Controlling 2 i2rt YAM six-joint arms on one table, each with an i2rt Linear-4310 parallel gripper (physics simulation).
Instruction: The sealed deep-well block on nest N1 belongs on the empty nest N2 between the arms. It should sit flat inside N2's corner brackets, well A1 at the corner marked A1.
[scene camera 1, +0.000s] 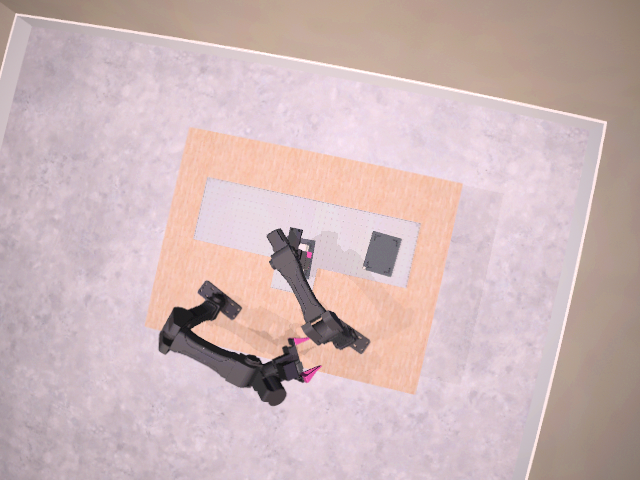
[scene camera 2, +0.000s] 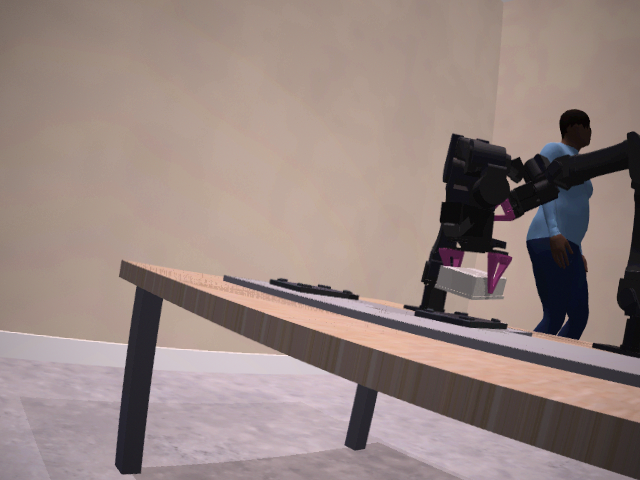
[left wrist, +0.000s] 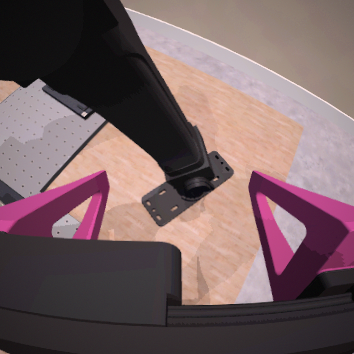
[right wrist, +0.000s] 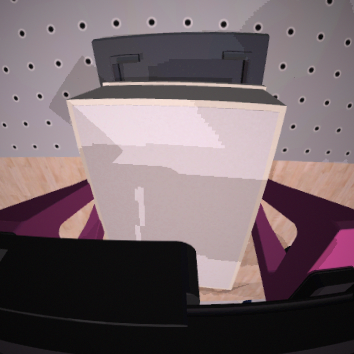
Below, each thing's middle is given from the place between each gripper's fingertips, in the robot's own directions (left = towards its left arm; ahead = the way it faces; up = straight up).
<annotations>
I see the pale block (scene camera 2: 470, 283) 1 cm above my right hand.
Right now the pale block is 27 cm ahead of my left hand, 17 cm to the left of it and 18 cm below it.
</annotations>
